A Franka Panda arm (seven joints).
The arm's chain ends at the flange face. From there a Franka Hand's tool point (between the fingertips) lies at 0.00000 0.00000 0.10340 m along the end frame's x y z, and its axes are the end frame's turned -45 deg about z.
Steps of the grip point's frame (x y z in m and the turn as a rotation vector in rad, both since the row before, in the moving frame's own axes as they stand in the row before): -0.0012, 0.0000, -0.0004, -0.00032, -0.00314, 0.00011; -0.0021, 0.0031, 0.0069, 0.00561, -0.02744, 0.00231; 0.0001, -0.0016, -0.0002, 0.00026, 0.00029, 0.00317; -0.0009, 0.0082, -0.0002, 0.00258, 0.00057, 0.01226; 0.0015, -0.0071, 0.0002, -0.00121, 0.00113, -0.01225; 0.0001, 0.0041, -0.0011, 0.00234, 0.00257, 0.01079; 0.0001, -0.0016, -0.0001, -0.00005, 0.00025, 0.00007
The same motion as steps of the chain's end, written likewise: -0.0006, 0.0006, -0.0004, -0.00245, -0.00199, 0.00011; 0.0031, 0.0021, 0.0069, -0.01544, -0.02337, 0.00231; -0.0011, -0.0012, -0.0002, 0.00039, 0.00002, 0.00317; 0.0053, 0.0067, -0.0002, 0.00223, -0.00142, 0.01226; -0.0041, -0.0061, 0.0002, -0.00006, 0.00165, -0.01225; 0.0030, 0.0032, -0.0011, 0.00347, 0.00016, 0.01079; -0.0011, -0.0012, -0.0001, 0.00014, 0.00021, 0.00007
